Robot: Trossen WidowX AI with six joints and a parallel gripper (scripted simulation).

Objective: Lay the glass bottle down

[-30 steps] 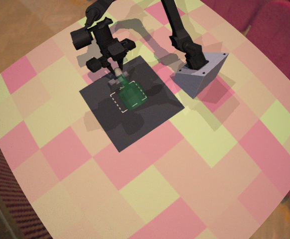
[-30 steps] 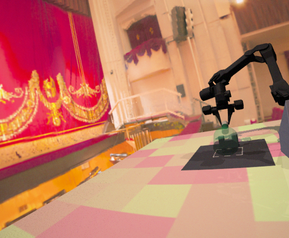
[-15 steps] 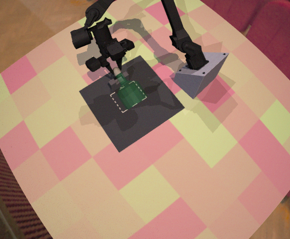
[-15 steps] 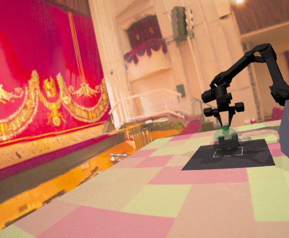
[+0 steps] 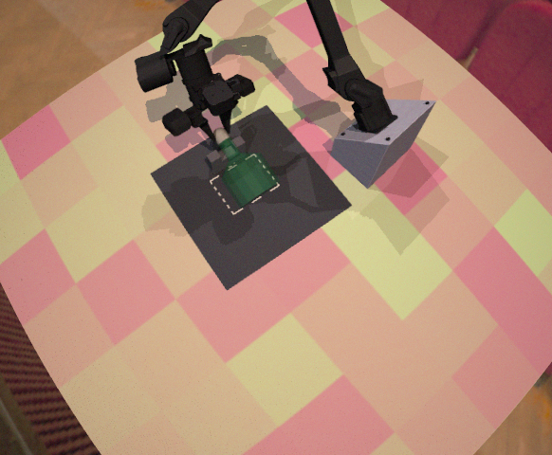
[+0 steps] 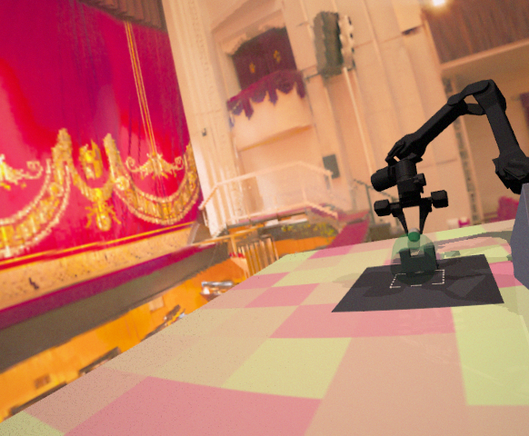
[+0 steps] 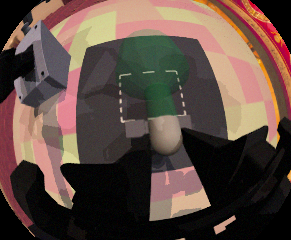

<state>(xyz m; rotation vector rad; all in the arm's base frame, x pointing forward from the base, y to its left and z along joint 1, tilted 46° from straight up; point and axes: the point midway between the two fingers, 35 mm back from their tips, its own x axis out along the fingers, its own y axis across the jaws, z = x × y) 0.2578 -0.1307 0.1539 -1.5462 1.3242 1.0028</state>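
Right now my gripper tip is 90 mm to the right of the dark mat and 90 mm above it. The rest, counted from my gripper tip: green glass bottle 50 mm to the left, 10 mm below.
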